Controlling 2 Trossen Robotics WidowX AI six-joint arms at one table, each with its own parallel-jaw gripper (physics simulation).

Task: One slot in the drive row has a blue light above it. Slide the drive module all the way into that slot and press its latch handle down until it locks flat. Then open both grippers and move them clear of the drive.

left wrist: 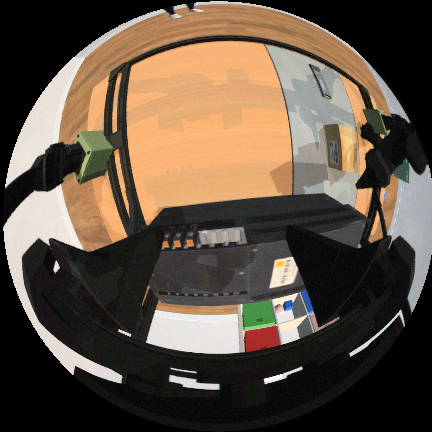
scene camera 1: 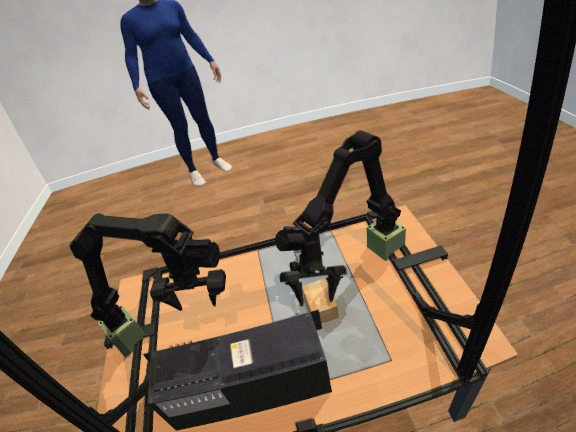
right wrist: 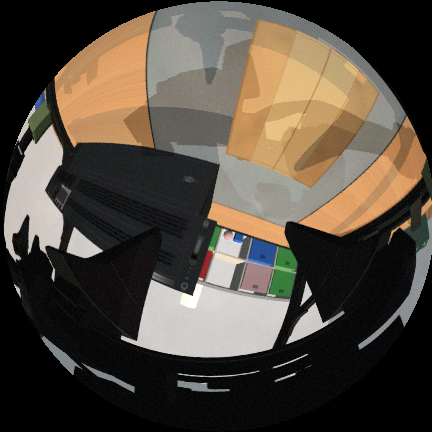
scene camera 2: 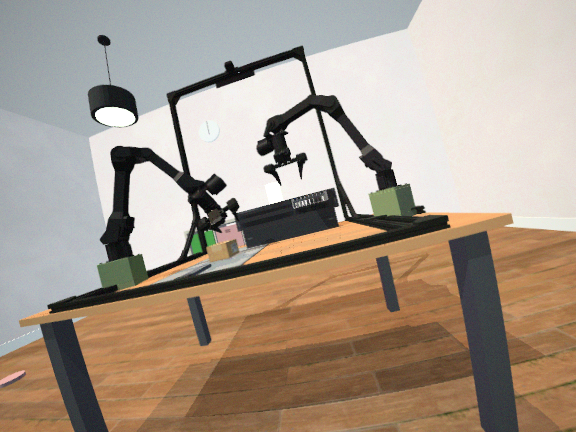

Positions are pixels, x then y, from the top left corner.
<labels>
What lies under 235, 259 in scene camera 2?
A grey mat.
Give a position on a tan cardboard box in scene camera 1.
316, 294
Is my left gripper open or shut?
Open.
</labels>
